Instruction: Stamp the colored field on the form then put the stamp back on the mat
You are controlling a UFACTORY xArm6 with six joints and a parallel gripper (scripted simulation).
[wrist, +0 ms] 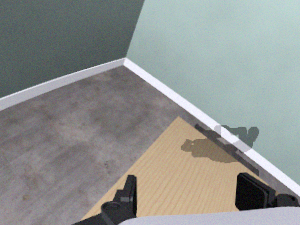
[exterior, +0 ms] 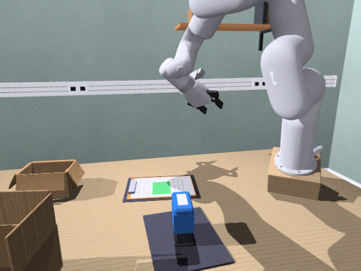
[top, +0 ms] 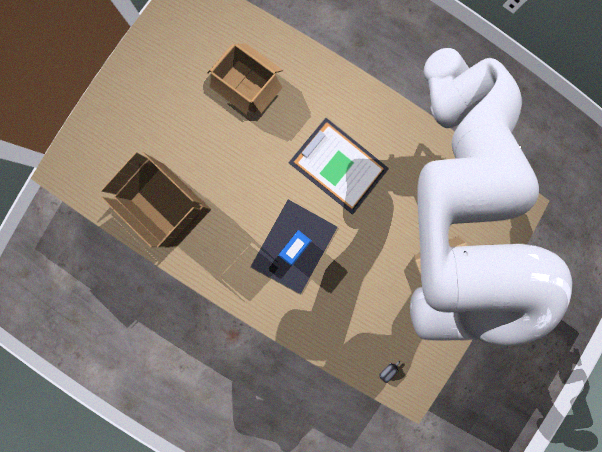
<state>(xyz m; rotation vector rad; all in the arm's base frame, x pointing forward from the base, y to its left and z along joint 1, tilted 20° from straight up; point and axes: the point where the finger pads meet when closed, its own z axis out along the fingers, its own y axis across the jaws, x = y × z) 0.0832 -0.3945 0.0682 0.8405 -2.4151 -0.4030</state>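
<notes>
Right now the blue stamp is 47 cm to the left of my hand, 31 cm ahead of it and 19 cm below it. Round my hand: clipboard with form 30 cm ahead, 23 cm below, 18 cm to the left; dark mat 47 cm to the left, 31 cm ahead, 23 cm below; black stamp base 47 cm to the left, 31 cm ahead, 22 cm below.
</notes>
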